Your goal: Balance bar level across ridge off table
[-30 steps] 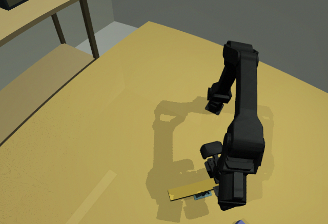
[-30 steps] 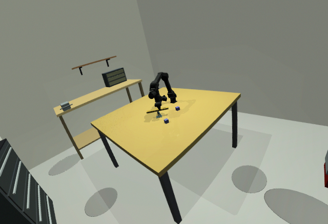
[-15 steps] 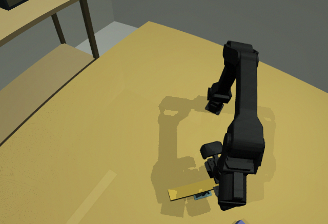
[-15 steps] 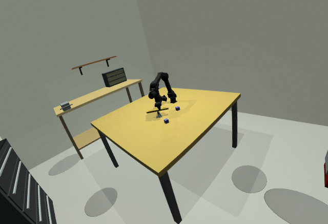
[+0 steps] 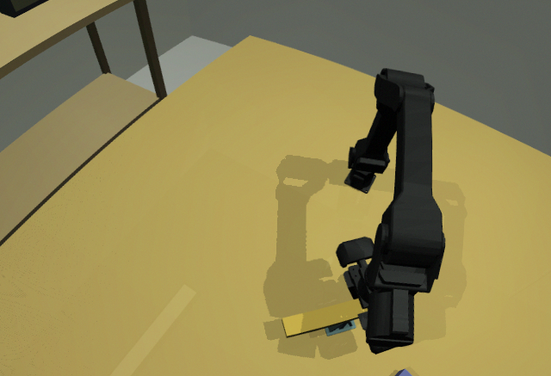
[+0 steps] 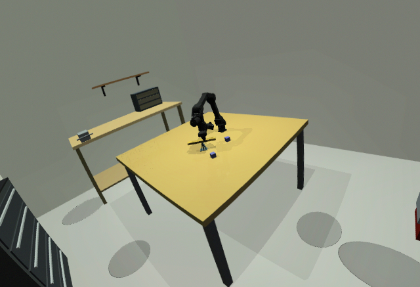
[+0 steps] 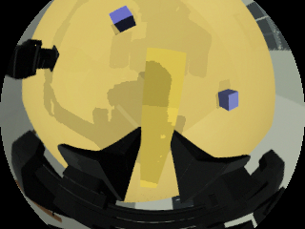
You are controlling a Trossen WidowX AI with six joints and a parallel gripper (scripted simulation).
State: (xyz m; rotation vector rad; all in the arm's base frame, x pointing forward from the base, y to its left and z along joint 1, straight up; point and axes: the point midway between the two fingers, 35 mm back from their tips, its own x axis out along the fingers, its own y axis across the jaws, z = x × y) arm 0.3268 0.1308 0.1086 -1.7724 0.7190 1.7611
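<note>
Now: gripper tip 2 cm to the left of the yellow bar and 2 cm short of it.
</note>
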